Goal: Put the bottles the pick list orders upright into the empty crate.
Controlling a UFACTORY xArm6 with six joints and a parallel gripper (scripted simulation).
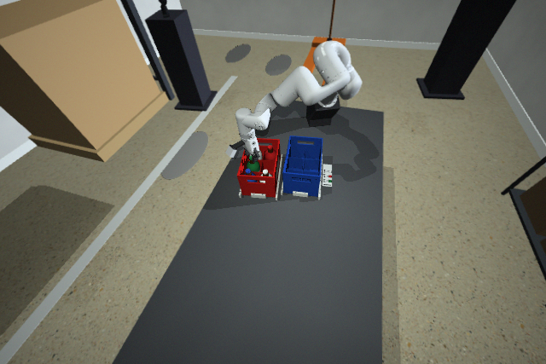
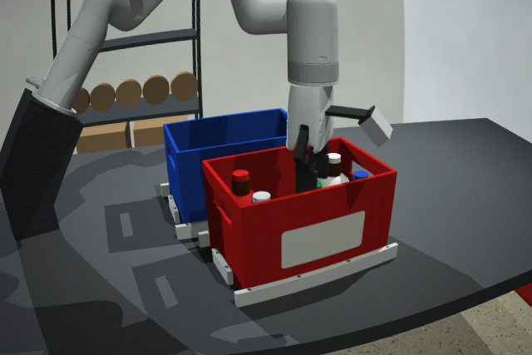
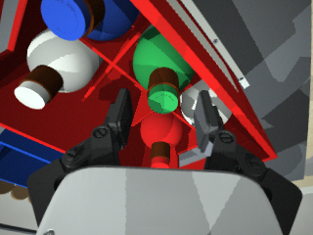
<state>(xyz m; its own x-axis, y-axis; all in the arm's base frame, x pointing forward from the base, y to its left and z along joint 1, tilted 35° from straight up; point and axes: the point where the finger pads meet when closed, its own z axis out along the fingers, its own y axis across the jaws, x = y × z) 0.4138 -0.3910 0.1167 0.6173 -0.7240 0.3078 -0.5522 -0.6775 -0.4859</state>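
Now: the green-capped bottle 90 mm below my hand. Round my hand: red-capped bottle 90 mm below, 90 mm behind, 80 mm to the left; then blue-capped bottle 90 mm below, 90 mm ahead; then red crate 90 mm below, 40 mm to the left.
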